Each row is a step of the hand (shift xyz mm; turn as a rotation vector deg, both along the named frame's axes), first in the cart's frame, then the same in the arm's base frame.
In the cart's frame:
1: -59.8 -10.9 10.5 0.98 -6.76 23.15
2: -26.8 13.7 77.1 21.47 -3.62 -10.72
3: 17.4 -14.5 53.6 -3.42 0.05 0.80
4: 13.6 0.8 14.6 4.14 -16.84 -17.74
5: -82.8 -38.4 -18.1 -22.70 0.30 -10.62
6: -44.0 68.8 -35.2 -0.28 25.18 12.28
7: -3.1 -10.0 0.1 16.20 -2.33 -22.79
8: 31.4 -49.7 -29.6 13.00 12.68 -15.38
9: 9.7 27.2 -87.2 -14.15 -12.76 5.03
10: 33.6 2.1 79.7 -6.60 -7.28 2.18
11: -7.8 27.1 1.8 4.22 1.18 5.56
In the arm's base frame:
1: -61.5 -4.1 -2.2 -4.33 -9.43 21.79
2: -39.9 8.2 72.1 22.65 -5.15 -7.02
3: 4.8 -22.7 53.4 -3.49 0.40 0.16
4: 10.5 -2.7 16.8 5.74 -15.10 -18.83
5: -81.2 -24.9 -38.0 -20.00 4.47 -14.43
6: -28.6 77.5 -32.9 -0.01 23.43 15.36
7: -4.1 -9.5 -1.8 20.03 -1.81 -19.56
8: 31.1 -49.7 -29.9 17.05 12.55 -10.87
9: 29.5 35.5 -79.4 -16.14 -11.29 0.57
10: 17.2 -11.4 84.0 -7.64 -6.56 -0.08
11: -5.1 27.5 4.0 3.14 -0.02 6.34

